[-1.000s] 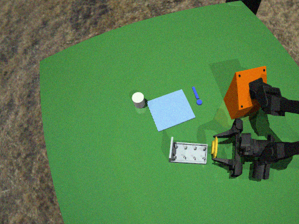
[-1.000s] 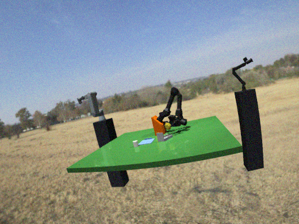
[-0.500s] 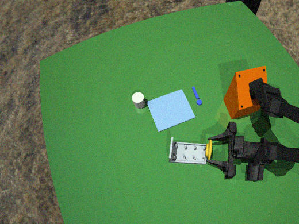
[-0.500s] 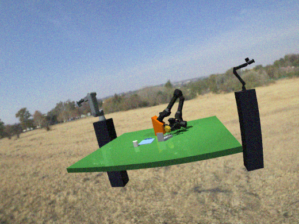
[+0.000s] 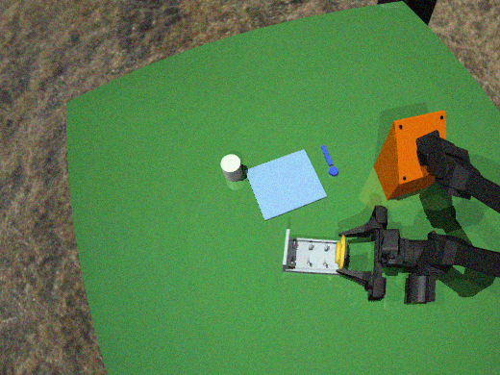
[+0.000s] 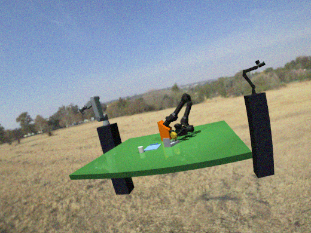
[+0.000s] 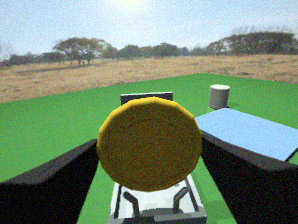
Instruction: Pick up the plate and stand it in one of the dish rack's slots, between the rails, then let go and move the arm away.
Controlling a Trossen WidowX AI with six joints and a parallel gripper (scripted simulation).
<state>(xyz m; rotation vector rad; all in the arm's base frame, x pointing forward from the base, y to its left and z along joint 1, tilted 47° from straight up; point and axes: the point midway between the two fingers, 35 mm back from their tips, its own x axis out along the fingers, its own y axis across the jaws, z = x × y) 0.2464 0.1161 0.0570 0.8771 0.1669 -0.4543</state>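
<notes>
The grey dish rack is 30 mm ahead of my gripper tip, 20 mm to the right of it and 50 mm below it. Also, from my gripper tip: yellow plate 10 mm behind; then white cup 130 mm ahead, 280 mm to the right, 50 mm below; then blue spoon 90 mm behind, 210 mm to the right, 70 mm below.
</notes>
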